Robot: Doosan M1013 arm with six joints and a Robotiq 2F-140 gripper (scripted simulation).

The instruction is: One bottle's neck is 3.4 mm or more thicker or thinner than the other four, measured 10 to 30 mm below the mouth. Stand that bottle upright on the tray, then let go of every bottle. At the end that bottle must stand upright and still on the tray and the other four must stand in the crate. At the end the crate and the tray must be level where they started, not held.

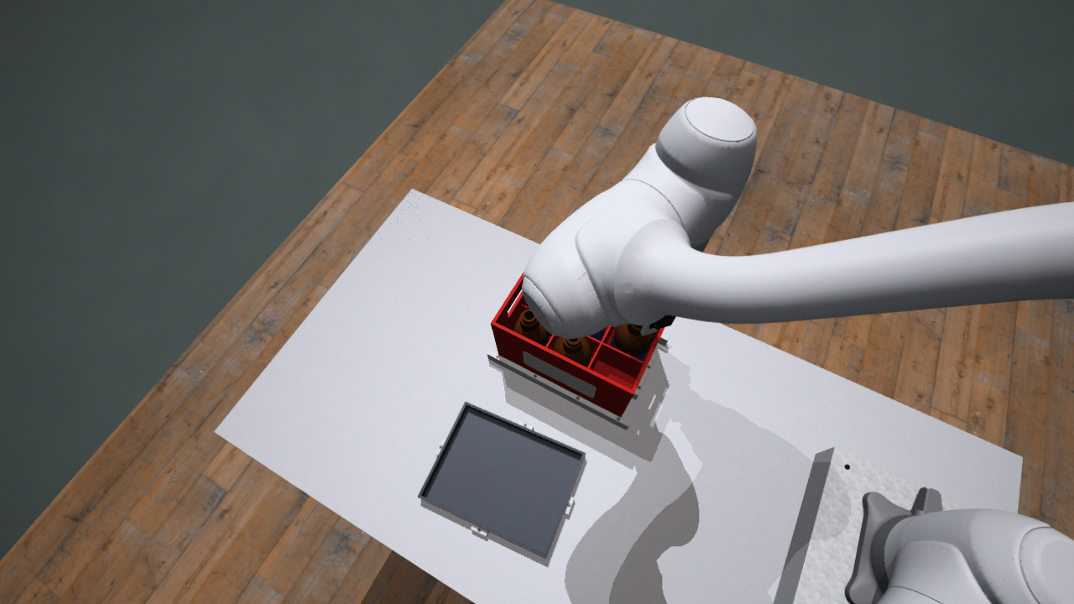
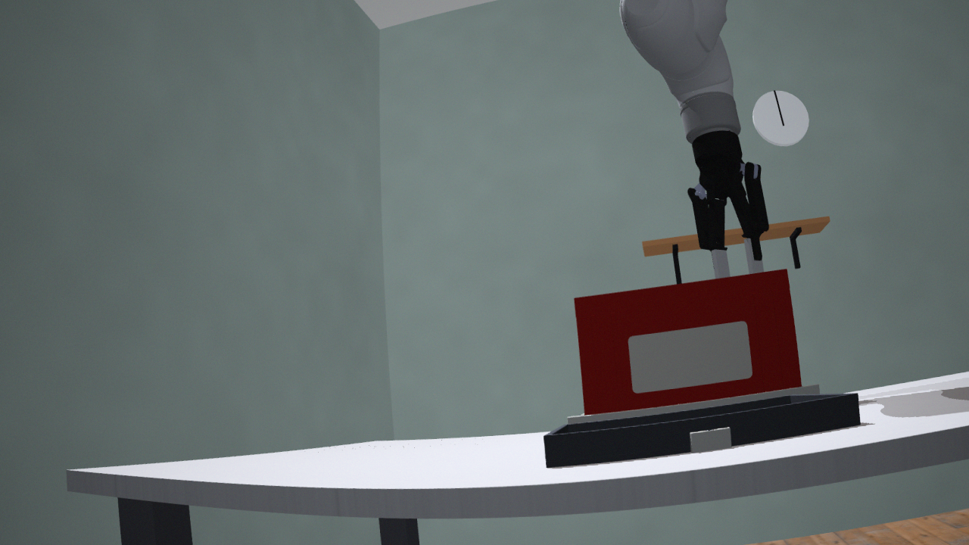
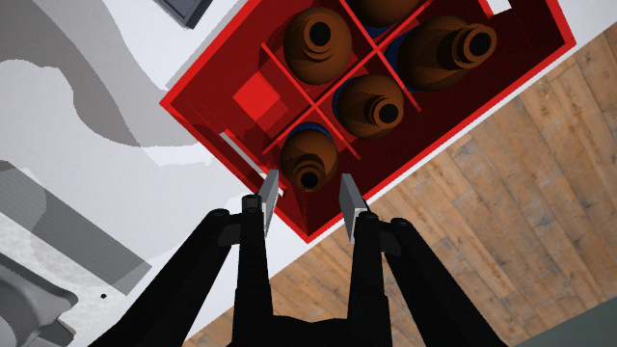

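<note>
My gripper is now 12 cm above the crate, 9 cm short of it and 4 cm to the right of it. The rest, counted from my hand: dark tray 33 cm to the left, 19 cm below, 11 cm ahead.
</note>
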